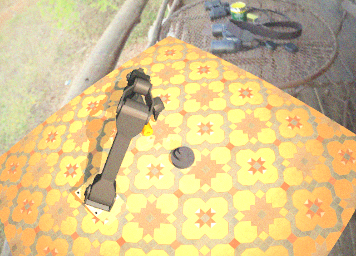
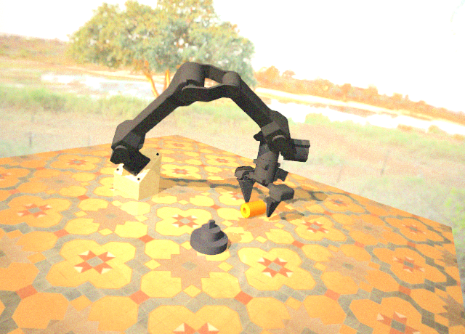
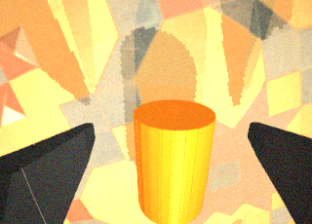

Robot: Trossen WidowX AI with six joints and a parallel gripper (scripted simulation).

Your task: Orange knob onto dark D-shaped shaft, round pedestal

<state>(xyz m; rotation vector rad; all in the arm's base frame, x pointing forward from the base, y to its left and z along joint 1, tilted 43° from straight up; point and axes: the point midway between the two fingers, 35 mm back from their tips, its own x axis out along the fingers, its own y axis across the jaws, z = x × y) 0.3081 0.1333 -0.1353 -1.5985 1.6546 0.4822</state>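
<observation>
Right now my gripper tip is 20 mm to the left of the orange knob and 10 mm below it. Round my gripper tip: round pedestal (220 mm to the right, 20 mm above, 10 mm ahead).
</observation>
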